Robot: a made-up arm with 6 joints. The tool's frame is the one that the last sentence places.
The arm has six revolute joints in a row. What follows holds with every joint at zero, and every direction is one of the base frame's. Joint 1 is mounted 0.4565 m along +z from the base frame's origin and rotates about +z. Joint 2 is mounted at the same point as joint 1 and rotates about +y. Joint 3 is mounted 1.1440 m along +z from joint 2 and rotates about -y. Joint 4 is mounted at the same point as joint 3 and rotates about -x. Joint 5 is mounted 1.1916 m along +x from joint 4 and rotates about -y. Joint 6 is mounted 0.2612 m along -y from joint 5 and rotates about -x. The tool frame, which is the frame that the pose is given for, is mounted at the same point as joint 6; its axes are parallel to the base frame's.
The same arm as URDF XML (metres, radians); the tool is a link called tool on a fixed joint. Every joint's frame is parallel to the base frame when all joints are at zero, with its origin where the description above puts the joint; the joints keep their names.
<robot name="arm">
<joint name="tool_joint" type="fixed"><parent link="link6"/><child link="tool"/><origin xyz="0.0000 0.0000 0.0000" rpy="0.0000 0.0000 0.0000"/></joint>
<joint name="joint 6" type="continuous"><parent link="link5"/><child link="link6"/><origin xyz="0.0000 -0.2612 0.0000" rpy="0.0000 0.0000 0.0000"/><axis xyz="-1 0 0"/></joint>
<joint name="joint 5" type="continuous"><parent link="link4"/><child link="link5"/><origin xyz="1.1916 0.0000 0.0000" rpy="0.0000 0.0000 0.0000"/><axis xyz="0 -1 0"/></joint>
<joint name="joint 4" type="continuous"><parent link="link3"/><child link="link4"/><origin xyz="0.0000 0.0000 0.0000" rpy="0.0000 0.0000 0.0000"/><axis xyz="-1 0 0"/></joint>
<joint name="joint 3" type="continuous"><parent link="link2"/><child link="link3"/><origin xyz="0.0000 0.0000 1.1440" rpy="0.0000 0.0000 0.0000"/><axis xyz="0 -1 0"/></joint>
<joint name="joint 2" type="continuous"><parent link="link1"/><child link="link2"/><origin xyz="0.0000 0.0000 0.0000" rpy="0.0000 0.0000 0.0000"/><axis xyz="0 1 0"/></joint>
<joint name="joint 1" type="continuous"><parent link="base_link"/><child link="link1"/><origin xyz="0.0000 0.0000 0.4565" rpy="0.0000 0.0000 0.0000"/><axis xyz="0 0 1"/></joint>
<link name="base_link"/>
<link name="link1"/>
<link name="link2"/>
<link name="link3"/>
<link name="link4"/>
<link name="link5"/>
<link name="link6"/>
<link name="tool"/>
</robot>

